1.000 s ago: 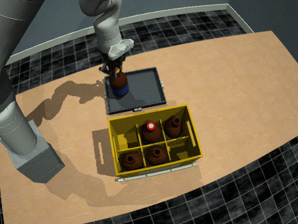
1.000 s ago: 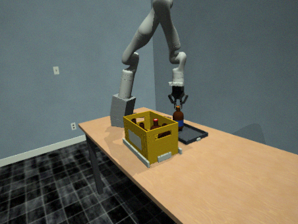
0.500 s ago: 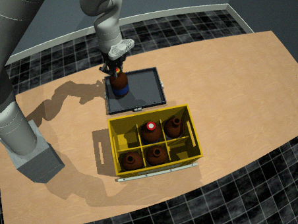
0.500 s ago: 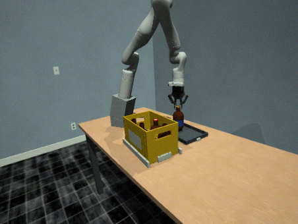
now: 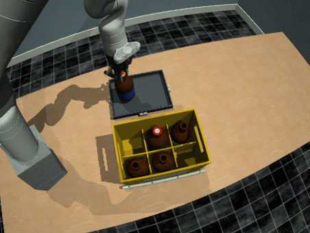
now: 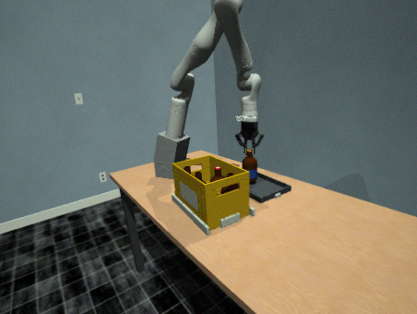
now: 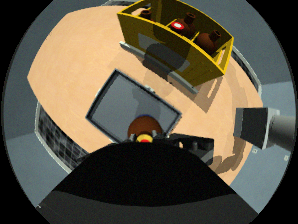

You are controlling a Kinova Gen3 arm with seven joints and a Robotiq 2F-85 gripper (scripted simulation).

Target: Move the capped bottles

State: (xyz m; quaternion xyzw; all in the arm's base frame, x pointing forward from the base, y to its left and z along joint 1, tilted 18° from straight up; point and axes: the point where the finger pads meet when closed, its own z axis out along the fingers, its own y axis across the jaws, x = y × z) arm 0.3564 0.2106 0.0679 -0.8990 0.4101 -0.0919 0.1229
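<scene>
Right now my hand is 70 mm short of the yellow crate, 280 mm to the left of it and 90 mm above it. From my hand the other things lie so: dark tray 50 mm ahead, 160 mm below.
</scene>
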